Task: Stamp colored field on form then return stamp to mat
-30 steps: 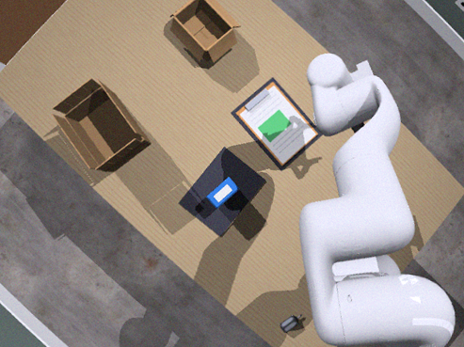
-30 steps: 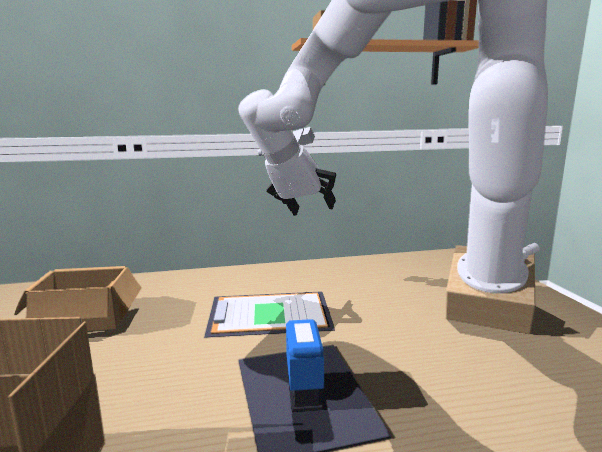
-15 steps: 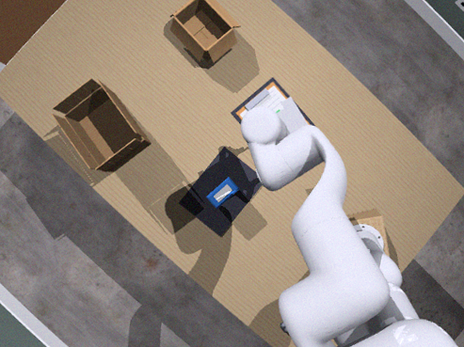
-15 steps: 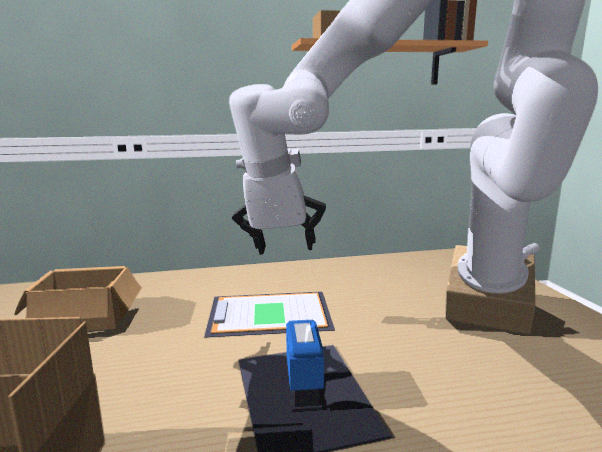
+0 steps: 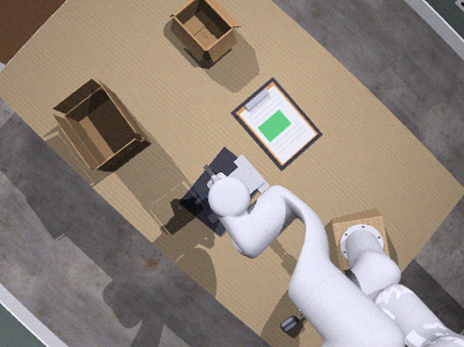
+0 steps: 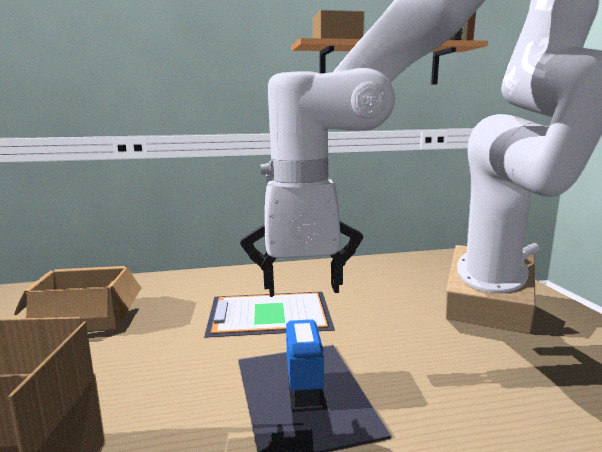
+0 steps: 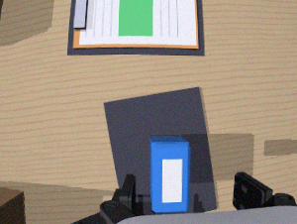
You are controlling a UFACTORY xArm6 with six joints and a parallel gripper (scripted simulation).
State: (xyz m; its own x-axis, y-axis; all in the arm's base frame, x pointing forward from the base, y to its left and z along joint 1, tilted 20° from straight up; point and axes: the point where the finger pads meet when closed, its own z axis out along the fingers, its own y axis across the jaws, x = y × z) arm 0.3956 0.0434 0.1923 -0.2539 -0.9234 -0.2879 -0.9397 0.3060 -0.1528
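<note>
The blue stamp is 12 cm below my hand, 1 cm to the left of it and 1 cm ahead of it. Round my hand: clipboard with form (27 cm to the right, 17 cm below, 1 cm behind); dark mat (17 cm below, 1 cm to the left, 1 cm ahead); black stamp base (15 cm below, 1 cm to the left, 1 cm ahead).
</note>
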